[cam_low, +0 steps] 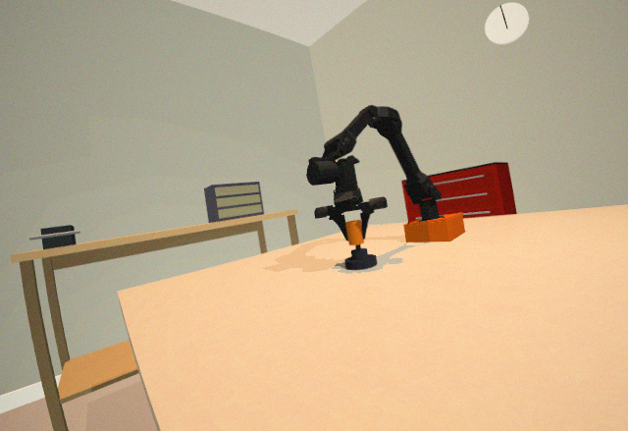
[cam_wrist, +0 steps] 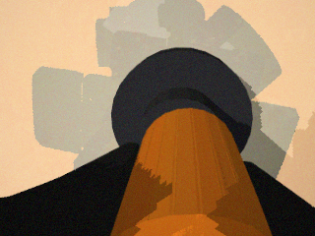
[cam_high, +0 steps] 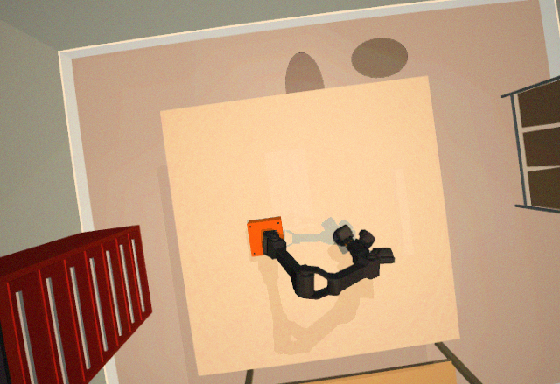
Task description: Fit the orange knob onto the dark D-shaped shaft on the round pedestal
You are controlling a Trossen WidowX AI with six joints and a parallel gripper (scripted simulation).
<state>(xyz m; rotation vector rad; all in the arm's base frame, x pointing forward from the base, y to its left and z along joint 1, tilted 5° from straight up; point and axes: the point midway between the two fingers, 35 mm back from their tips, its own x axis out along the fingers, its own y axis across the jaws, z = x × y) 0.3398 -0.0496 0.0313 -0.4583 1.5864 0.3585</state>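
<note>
Right now the dark round pedestal is 4 cm below my gripper tip and 1 cm behind it. The rest, counted from my gripper tip: orange knob 2 cm above.
</note>
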